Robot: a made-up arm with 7 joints. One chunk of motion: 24 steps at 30 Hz.
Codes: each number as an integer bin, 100 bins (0 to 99) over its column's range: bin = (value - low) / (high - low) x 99, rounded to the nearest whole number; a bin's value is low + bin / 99 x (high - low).
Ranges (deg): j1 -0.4..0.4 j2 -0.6..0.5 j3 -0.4..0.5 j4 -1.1..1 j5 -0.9..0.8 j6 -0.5..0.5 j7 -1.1..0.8
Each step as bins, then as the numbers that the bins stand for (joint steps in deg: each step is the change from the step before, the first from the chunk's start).
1 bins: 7 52 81 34 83 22 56
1 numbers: -0.343 -0.022 0.336 -0.379 0.525 -0.278 -0.025
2 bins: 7 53 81 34 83 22 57
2 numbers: -0.343 -0.011 0.336 -0.379 0.525 -0.278 -0.006
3 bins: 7 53 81 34 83 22 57
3 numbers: -0.343 -0.011 0.336 -0.379 0.525 -0.278 -0.006
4 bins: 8 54 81 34 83 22 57
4 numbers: -0.335 0.000 0.336 -0.379 0.525 -0.278 -0.006
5 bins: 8 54 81 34 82 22 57
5 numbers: -0.335 0.000 0.336 -0.379 0.508 -0.278 -0.006
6 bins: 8 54 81 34 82 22 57
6 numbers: -0.335 0.000 0.336 -0.379 0.508 -0.278 -0.006
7 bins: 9 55 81 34 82 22 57
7 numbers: -0.327 0.011 0.336 -0.379 0.508 -0.278 -0.006
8 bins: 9 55 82 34 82 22 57
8 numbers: -0.327 0.011 0.345 -0.379 0.508 -0.278 -0.006
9 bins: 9 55 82 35 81 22 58
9 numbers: -0.327 0.011 0.345 -0.358 0.491 -0.278 0.013
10 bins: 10 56 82 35 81 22 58
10 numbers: -0.319 0.022 0.345 -0.358 0.491 -0.278 0.013
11 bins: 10 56 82 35 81 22 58
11 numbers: -0.319 0.022 0.345 -0.358 0.491 -0.278 0.013
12 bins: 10 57 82 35 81 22 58
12 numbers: -0.319 0.033 0.345 -0.358 0.491 -0.278 0.013
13 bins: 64 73 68 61 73 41 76
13 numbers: 0.117 0.211 0.218 0.194 0.354 -0.086 0.359
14 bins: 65 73 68 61 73 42 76
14 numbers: 0.125 0.211 0.218 0.194 0.354 -0.076 0.359
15 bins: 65 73 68 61 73 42 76
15 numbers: 0.125 0.211 0.218 0.194 0.354 -0.076 0.359
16 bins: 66 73 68 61 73 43 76
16 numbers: 0.133 0.211 0.218 0.194 0.354 -0.066 0.359
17 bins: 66 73 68 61 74 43 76
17 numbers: 0.133 0.211 0.218 0.194 0.371 -0.066 0.359
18 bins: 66 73 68 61 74 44 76
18 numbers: 0.133 0.211 0.218 0.194 0.371 -0.056 0.359
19 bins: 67 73 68 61 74 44 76
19 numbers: 0.141 0.211 0.218 0.194 0.371 -0.056 0.359
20 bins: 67 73 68 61 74 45 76
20 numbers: 0.141 0.211 0.218 0.194 0.371 -0.045 0.359
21 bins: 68 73 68 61 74 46 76
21 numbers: 0.149 0.211 0.218 0.194 0.371 -0.035 0.359
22 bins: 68 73 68 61 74 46 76
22 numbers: 0.149 0.211 0.218 0.194 0.371 -0.035 0.359
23 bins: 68 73 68 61 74 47 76
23 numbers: 0.149 0.211 0.218 0.194 0.371 -0.025 0.359
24 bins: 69 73 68 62 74 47 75
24 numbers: 0.158 0.211 0.218 0.215 0.371 -0.025 0.339
